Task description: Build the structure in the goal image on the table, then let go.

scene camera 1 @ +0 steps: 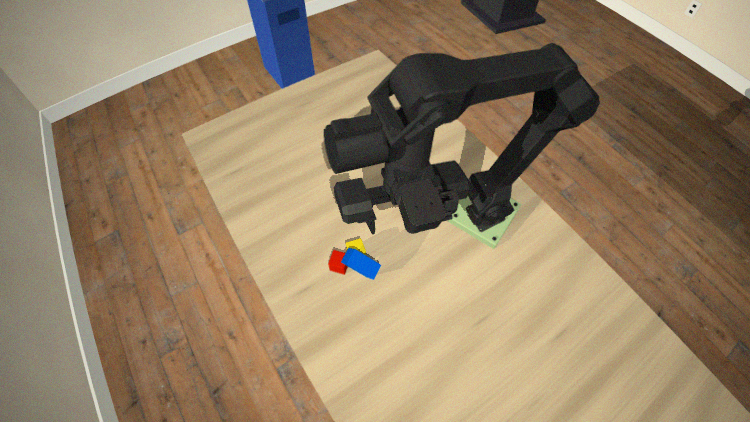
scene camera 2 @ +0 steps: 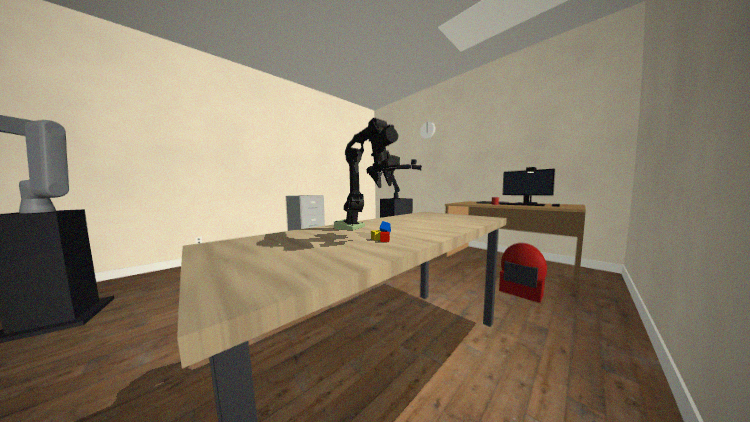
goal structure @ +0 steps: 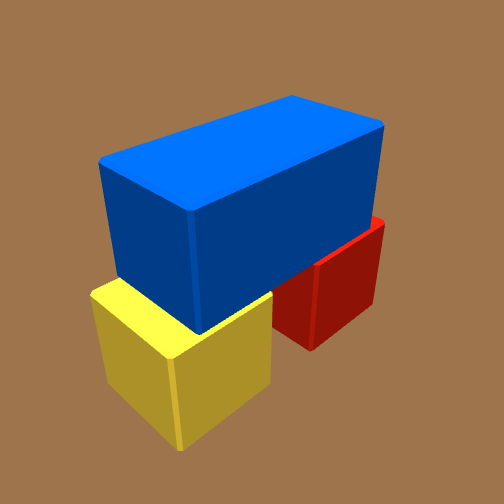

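Pixels of known places: gripper, fingertip midpoint: point(scene camera 1: 397, 226) point(scene camera 2: 384, 187); arm's base, link origin: point(scene camera 1: 485, 214) point(scene camera 2: 351, 222).
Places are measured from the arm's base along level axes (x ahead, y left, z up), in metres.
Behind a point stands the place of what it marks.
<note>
A red block point(scene camera 1: 337, 261) {x 0.333, y -0.024, z 0.006 m} point(scene camera 2: 384, 237) {x 0.340, y -0.040, z -0.010 m} and a yellow block point(scene camera 1: 355, 244) {x 0.286, y -0.045, z 0.006 m} point(scene camera 2: 375, 235) {x 0.301, y -0.054, z -0.007 m} stand close together on the table point(scene camera 1: 472, 325) {x 0.144, y 0.193, z -0.027 m} point(scene camera 2: 293, 272) {x 0.442, y -0.381, z -0.027 m}. A longer blue block point(scene camera 1: 361, 262) {x 0.293, y 0.006, z 0.026 m} point(scene camera 2: 385, 226) {x 0.316, y -0.017, z 0.025 m} lies above them, resting on the red block and hiding part of both in scene camera 1. It looks slightly slanted in scene camera 2; whether it touches the yellow block is unclear. My gripper point(scene camera 1: 392, 226) {x 0.240, y 0.038, z 0.176 m} point(scene camera 2: 385, 183) {x 0.240, y 0.038, z 0.176 m} is open and empty, pointing down, well above the blocks. One finger is largely hidden behind the gripper body in scene camera 1.
The arm stands on a green base plate point(scene camera 1: 494, 240) {x 0.014, y 0.061, z -0.006 m} point(scene camera 2: 348, 225) {x 0.049, y -0.041, z -0.005 m} on the table, near the blocks. A blue pillar-like object point(scene camera 1: 285, 44) stands beyond the table edge. A desk point(scene camera 2: 529, 220) with a monitor point(scene camera 2: 528, 182) and a red object point(scene camera 2: 523, 271) stand away from the table.
</note>
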